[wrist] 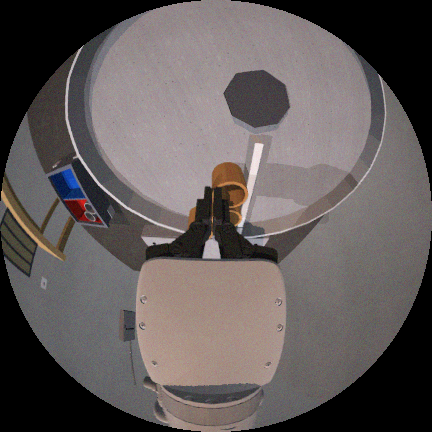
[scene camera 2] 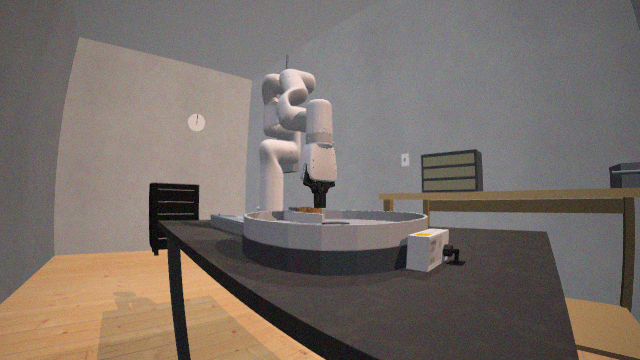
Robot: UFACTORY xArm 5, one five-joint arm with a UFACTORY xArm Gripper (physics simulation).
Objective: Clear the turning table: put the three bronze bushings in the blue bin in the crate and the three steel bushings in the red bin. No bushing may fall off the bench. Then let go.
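Places are measured from the arm's base along level axes (x ahead, y left, z up), in millimetres.
Pixels of known places: gripper, between the fingertips: (wrist: pixel 212 195) (scene camera 2: pixel 319 207).
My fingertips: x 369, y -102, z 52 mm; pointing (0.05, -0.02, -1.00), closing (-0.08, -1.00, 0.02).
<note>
For each thing: its top centre in the pictures, then the offset to it from my fingertips. "spot": a spot on its surface instead.
- second bronze bushing, centre of its top: (wrist: pixel 226 219) 43 mm back, 15 mm right, 1 mm down
- third bronze bushing, centre of its top: (wrist: pixel 199 233) 75 mm back, 24 mm left, 1 mm down
- pale bar, a spot on its surface: (wrist: pixel 252 172) spot: 20 mm ahead, 42 mm right, 12 mm down
- dark eight-sided hub, centre of its top: (wrist: pixel 259 98) 96 mm ahead, 47 mm right, 31 mm down
- crate, a spot on its surface: (wrist: pixel 95 187) spot: 16 mm back, 252 mm left, 77 mm down
- white box, centre of its top: (scene camera 2: pixel 429 232) 329 mm ahead, 62 mm right, 34 mm down
My gripper (scene camera 2: pixel 320 206) (wrist: pixel 212 195) is shut and empty, low over the turning table (scene camera 2: pixel 325 236) (wrist: pixel 165 100). One bronze bushing (wrist: pixel 227 176) lies on its side just beyond the fingertips, its open end towards me. A second bronze bushing (wrist: pixel 236 218) shows partly right of the fingers, and a third bronze bushing (wrist: pixel 192 215) shows partly left of them. Bronze also shows below the gripper in the scene view. Two steel bushings (wrist: pixel 89 207) (wrist: pixel 91 216) are in the red bin (wrist: pixel 74 205). The blue bin (wrist: pixel 68 183) looks empty. The third steel bushing cannot be made out.
A pale bar (scene camera 2: pixel 304 216) (wrist: pixel 252 172) stands close right of the bronze bushings in the wrist view. A dark eight-sided hub (wrist: pixel 257 98) lies beyond it. A raised rim surrounds the turning table. The crate (wrist: pixel 95 187) stands outside it. A white box (scene camera 2: pixel 420 252) adjoins the table's base.
</note>
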